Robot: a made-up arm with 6 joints.
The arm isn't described. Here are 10 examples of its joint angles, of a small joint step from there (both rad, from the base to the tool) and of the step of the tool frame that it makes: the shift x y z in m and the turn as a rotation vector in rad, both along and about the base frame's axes.
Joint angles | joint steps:
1: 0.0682 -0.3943 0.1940 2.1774 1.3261 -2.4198 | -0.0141 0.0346 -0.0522 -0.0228 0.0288 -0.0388
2: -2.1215 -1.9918 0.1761 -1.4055 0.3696 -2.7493 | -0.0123 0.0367 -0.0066 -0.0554 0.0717 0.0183
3: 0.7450 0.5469 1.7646 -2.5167 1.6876 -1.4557 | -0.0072 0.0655 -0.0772 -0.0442 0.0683 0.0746
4: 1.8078 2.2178 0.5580 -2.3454 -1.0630 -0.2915 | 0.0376 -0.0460 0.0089 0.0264 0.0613 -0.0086
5: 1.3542 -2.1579 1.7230 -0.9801 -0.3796 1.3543 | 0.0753 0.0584 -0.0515 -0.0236 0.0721 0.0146
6: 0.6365 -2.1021 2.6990 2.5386 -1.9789 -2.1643 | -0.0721 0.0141 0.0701 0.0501 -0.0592 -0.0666
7: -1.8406 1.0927 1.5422 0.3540 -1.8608 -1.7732 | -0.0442 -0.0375 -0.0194 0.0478 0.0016 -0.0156
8: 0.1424 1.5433 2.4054 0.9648 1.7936 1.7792 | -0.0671 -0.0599 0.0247 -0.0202 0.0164 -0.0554
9: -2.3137 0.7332 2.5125 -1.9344 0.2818 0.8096 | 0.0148 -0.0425 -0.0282 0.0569 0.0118 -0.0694
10: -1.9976 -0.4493 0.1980 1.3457 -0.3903 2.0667 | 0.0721 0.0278 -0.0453 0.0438 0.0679 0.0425
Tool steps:
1: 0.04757 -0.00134 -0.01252 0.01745 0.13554 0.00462
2: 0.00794 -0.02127 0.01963 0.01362 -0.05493 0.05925
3: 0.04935 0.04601 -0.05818 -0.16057 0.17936 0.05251
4: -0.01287 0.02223 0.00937 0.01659 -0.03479 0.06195
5: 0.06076 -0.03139 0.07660 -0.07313 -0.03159 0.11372
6: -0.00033 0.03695 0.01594 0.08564 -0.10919 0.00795
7: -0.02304 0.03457 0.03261 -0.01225 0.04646 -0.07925
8: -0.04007 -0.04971 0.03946 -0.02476 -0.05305 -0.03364
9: 0.00960 0.01842 0.01841 -0.03167 0.00824 0.02799
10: -0.01029 -0.04894 -0.00440 0.10960 0.07211 0.08098
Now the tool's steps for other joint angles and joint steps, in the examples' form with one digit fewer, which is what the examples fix.
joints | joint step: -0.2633 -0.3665 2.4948 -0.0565 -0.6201 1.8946 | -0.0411 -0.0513 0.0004 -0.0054 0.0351 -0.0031
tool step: -0.0359 0.0354 -0.0273 -0.0307 -0.0813 -0.0354
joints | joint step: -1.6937 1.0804 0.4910 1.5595 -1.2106 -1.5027 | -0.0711 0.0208 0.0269 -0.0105 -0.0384 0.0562
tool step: -0.0656 0.0094 -0.0072 0.0513 0.0198 -0.0977
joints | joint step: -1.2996 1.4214 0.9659 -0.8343 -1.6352 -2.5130 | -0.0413 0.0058 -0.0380 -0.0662 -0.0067 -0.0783
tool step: -0.0260 0.0191 -0.0226 0.1126 -0.0055 -0.1096
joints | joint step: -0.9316 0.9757 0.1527 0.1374 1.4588 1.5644 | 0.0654 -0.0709 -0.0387 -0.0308 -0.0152 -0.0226
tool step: 0.0356 0.0310 0.0355 0.0124 -0.0386 0.0553
